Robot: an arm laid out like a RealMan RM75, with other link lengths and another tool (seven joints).
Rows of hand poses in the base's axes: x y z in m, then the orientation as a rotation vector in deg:
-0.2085, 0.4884, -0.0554, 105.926, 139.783, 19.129
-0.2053, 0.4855, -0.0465, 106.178, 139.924, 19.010
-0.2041, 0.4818, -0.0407, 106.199, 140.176, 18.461
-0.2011, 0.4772, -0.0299, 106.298, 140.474, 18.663
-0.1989, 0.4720, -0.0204, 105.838, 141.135, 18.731
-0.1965, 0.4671, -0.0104, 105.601, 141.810, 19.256
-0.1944, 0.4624, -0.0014, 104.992, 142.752, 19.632
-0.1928, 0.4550, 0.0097, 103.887, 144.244, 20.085
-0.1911, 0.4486, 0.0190, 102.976, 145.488, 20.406
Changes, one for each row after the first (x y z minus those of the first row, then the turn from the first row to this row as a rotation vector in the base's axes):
0.0032, -0.0029, 0.0089, 0.081, 0.261, -0.050
0.0044, -0.0066, 0.0147, -0.127, 0.601, 0.042
0.0074, -0.0112, 0.0255, 0.145, 0.781, 0.145
0.0096, -0.0164, 0.0350, 0.276, 0.935, 0.665
0.0120, -0.0213, 0.0450, 0.759, 1.080, 1.104
0.0141, -0.0260, 0.0540, 1.128, 1.248, 1.829
0.0157, -0.0334, 0.0651, 1.587, 1.496, 3.031
0.0174, -0.0398, 0.0744, 1.948, 1.737, 4.023

